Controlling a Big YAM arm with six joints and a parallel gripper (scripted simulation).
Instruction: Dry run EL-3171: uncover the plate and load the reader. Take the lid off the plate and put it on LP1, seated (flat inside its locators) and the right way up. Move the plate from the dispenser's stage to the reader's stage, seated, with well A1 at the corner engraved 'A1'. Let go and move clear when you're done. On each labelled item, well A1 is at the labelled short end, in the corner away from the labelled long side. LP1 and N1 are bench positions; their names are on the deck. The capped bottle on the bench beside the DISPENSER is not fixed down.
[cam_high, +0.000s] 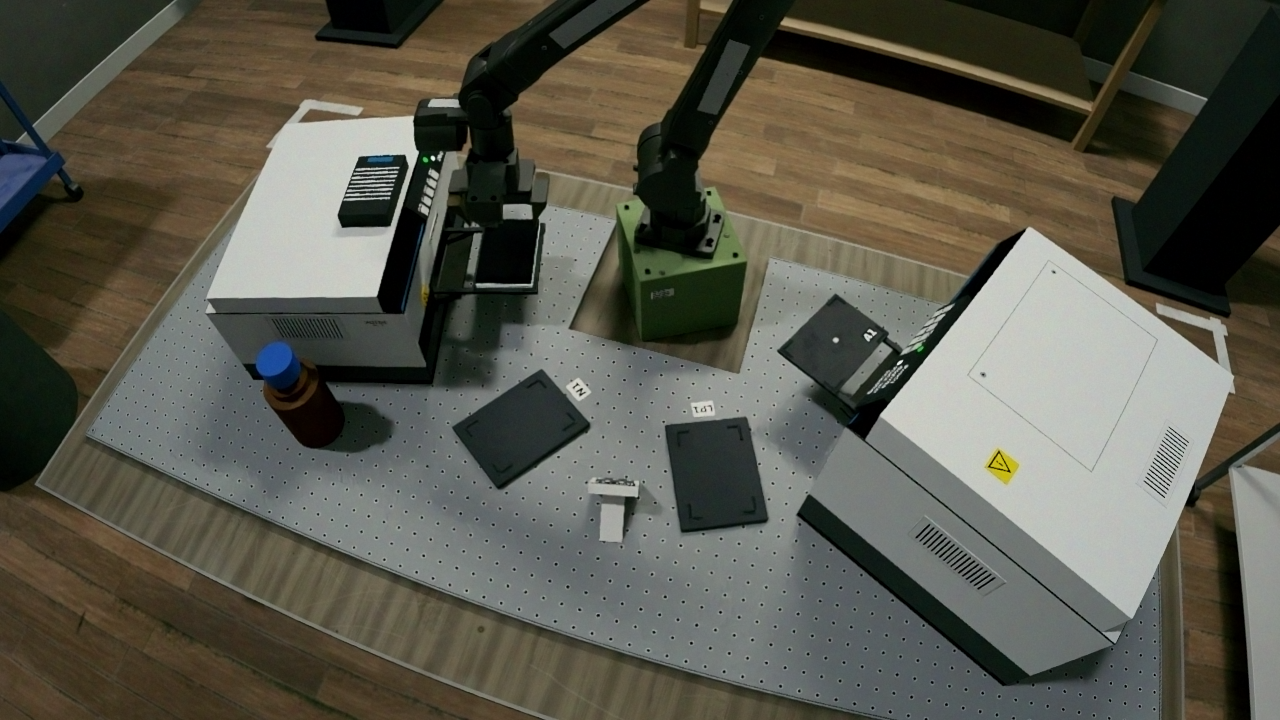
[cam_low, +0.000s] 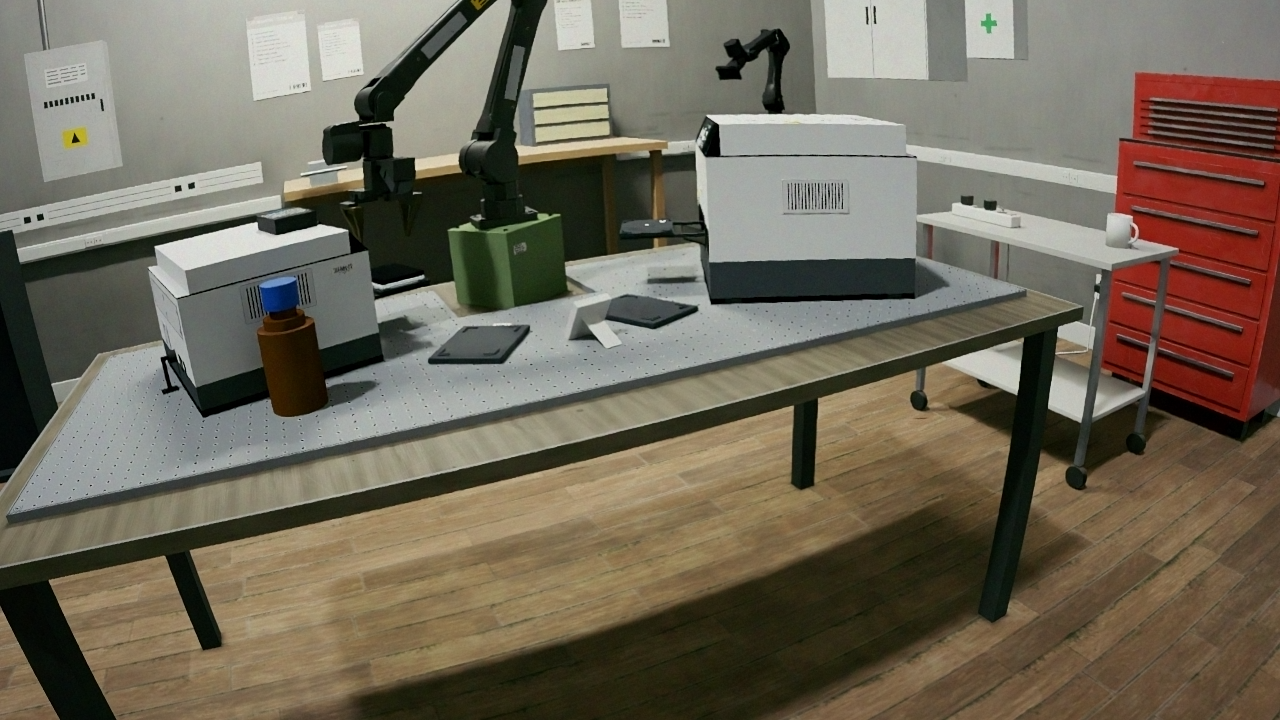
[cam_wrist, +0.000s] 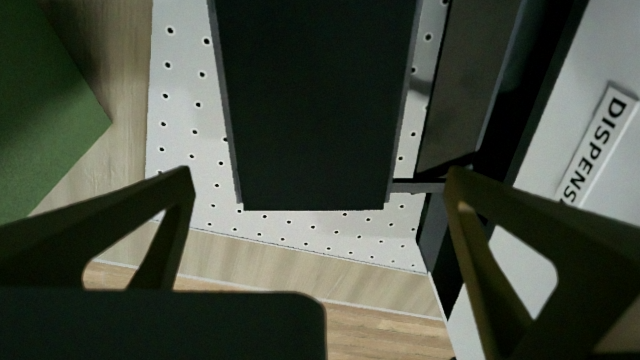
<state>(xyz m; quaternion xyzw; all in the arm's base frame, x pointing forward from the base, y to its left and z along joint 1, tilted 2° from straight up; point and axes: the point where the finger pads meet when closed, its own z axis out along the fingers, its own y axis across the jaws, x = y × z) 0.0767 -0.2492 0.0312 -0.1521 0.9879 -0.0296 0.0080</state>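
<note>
Now: hand 70 mm above the dark lid. From my hand the other things lie so: brown capped bottle: 330 mm ahead, 200 mm to the right, 50 mm below; then well plate: 80 mm below; then N1 nest: 240 mm ahead, 110 mm to the left, 160 mm below.
</note>
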